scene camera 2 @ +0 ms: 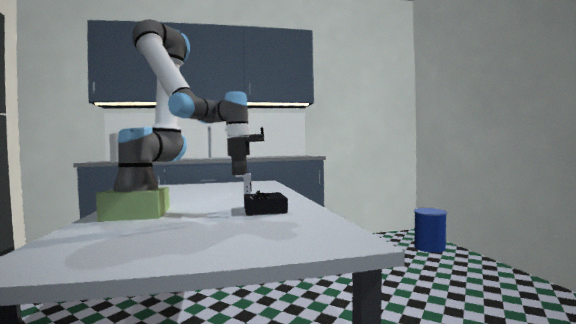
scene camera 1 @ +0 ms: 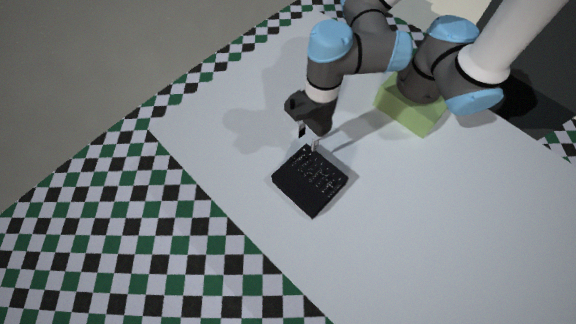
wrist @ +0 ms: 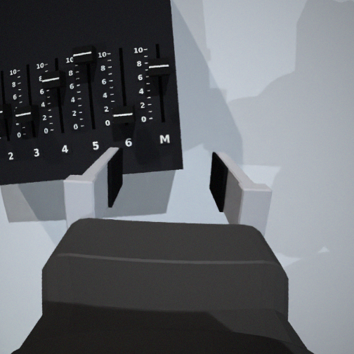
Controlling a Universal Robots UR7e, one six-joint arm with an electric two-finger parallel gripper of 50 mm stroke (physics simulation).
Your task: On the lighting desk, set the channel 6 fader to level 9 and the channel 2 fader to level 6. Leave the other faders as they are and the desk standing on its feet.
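Pixels of known places: gripper, fingertip midpoint: (scene camera 2: 248, 192) (scene camera 1: 307, 142); arm's base at its link origin: (scene camera 2: 136, 189) (scene camera 1: 418, 84).
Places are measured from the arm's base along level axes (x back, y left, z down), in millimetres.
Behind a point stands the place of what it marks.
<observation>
The black lighting desk (scene camera 1: 300, 192) @[x -518, y -54, z 37 mm] (scene camera 2: 266, 205) @[x -460, y -145, z 59 mm] (wrist: 110, 22) stands flat on the table; its left part is cut off in the wrist view. The channel 6 fader (wrist: 123, 115) is near level 1. The channel 2 fader (wrist: 1, 112) shows in part at the left edge, its level unclear. The channel 3 fader (wrist: 23, 114) is low, channel 4 (wrist: 50, 80) about 7 to 8, channel 5 (wrist: 82, 54) near 10, and M (wrist: 158, 66) between 7 and 8. My gripper (scene camera 1: 308, 138) @[x -399, y -133, z 11 mm] (scene camera 2: 247, 186) @[x -399, y -133, z 11 mm] (wrist: 166, 168) is open and empty, above the desk's label-side edge by 6 and M.
The desk and the green robot base block (scene camera 1: 410, 112) @[x -97, y 33, z 22 mm] (scene camera 2: 130, 205) @[x -1, y -89, z 42 mm] stand on the pale table (scene camera 1: 425, 225) @[x -343, y 262, z 93 mm] (scene camera 2: 200, 250) @[x -253, y -473, z 93 mm]. A blue bin (scene camera 2: 430, 231) stands on the checkered floor beyond the table. Cabinets (scene camera 2: 200, 65) hang on the back wall.
</observation>
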